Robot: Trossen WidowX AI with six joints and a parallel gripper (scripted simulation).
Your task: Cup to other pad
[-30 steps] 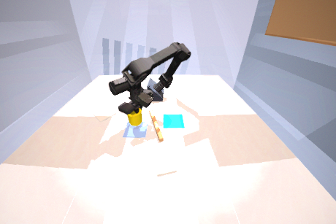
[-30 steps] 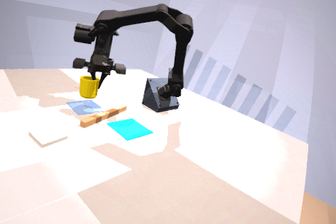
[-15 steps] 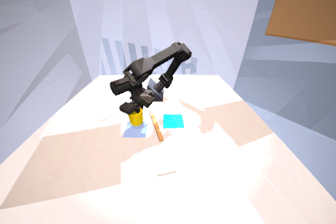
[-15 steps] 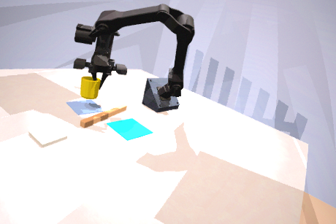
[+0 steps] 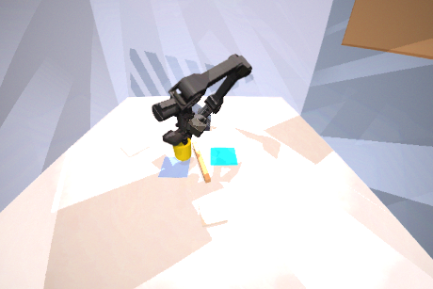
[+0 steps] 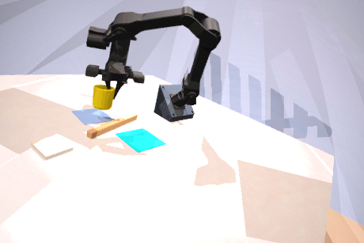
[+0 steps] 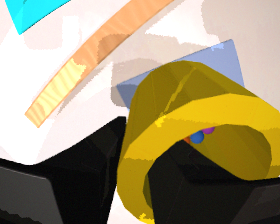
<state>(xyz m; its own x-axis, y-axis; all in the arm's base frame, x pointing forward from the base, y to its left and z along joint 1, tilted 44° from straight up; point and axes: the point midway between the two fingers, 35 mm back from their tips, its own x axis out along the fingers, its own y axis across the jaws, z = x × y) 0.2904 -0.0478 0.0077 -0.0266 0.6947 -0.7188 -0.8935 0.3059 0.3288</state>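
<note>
Now: gripper tip 30 mm past the cyan pad, 150 mm to the right of it and 90 mm above it. From my gripper tip the other things lie so: blue marble (30 mm ahead, 30 mm to the right, 20 mm below); then wooden bar (50 mm to the left, 80 mm below); then yellow cup (20 mm ahead, 10 mm to the right).
</note>
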